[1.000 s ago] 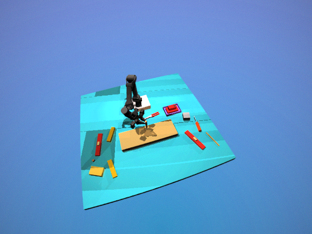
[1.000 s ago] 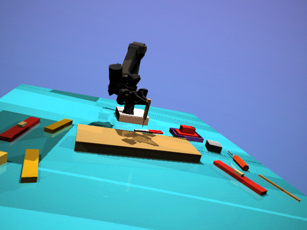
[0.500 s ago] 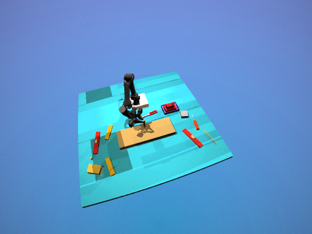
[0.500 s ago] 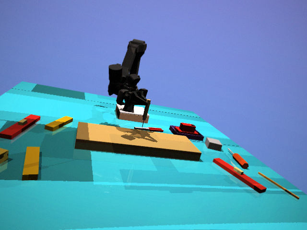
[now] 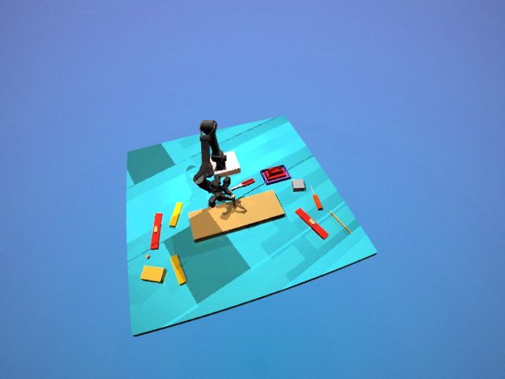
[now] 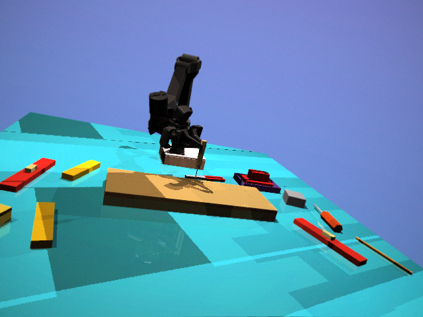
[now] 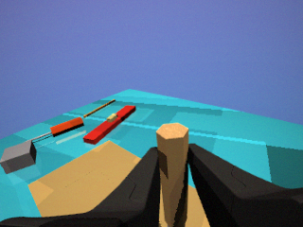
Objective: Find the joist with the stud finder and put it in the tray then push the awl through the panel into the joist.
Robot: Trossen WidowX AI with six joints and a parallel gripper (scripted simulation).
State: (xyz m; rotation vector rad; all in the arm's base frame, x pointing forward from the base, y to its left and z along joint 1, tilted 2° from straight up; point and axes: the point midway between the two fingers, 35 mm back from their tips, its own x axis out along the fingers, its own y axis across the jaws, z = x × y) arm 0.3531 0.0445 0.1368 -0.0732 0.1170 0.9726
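Right now the awl is 60 mm below my gripper tip. Also, from my gripper tip: grey block 170 mm behind, 400 mm to the left, 160 mm below; stud finder 280 mm behind, 290 mm to the left, 130 mm below; purple tray 280 mm behind, 280 mm to the left, 170 mm below.
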